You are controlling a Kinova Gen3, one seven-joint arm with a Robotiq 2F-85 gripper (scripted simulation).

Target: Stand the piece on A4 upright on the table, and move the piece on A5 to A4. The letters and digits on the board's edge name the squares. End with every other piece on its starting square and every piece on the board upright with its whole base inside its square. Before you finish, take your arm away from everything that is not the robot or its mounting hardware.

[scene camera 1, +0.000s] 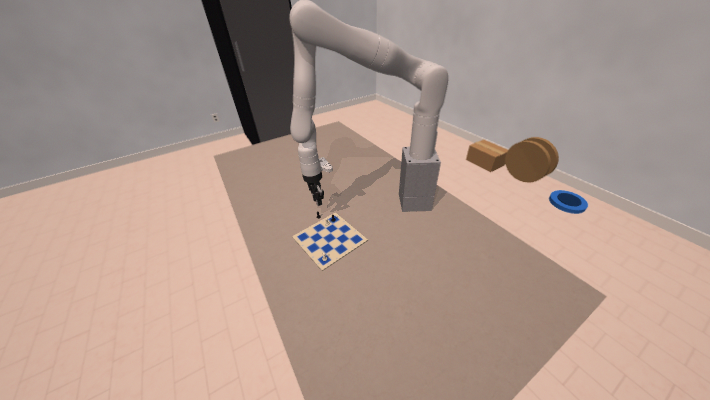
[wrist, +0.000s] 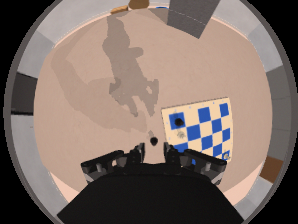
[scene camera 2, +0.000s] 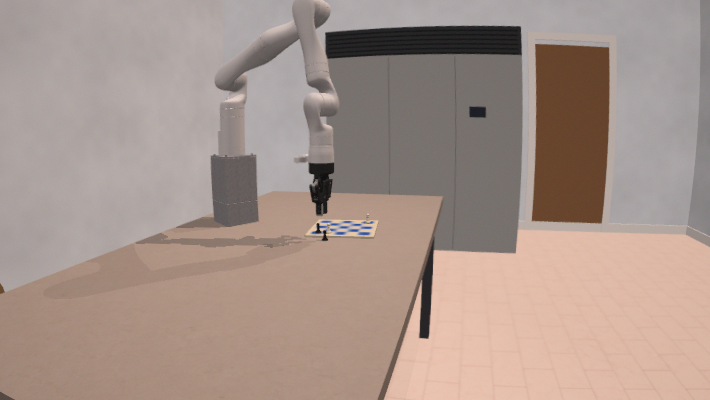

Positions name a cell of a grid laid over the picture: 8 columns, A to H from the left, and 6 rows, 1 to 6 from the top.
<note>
I see my gripper (scene camera 2: D4) and a cream chessboard (scene camera 2: D4).
My gripper also shows in the wrist view (wrist: E4).
</note>
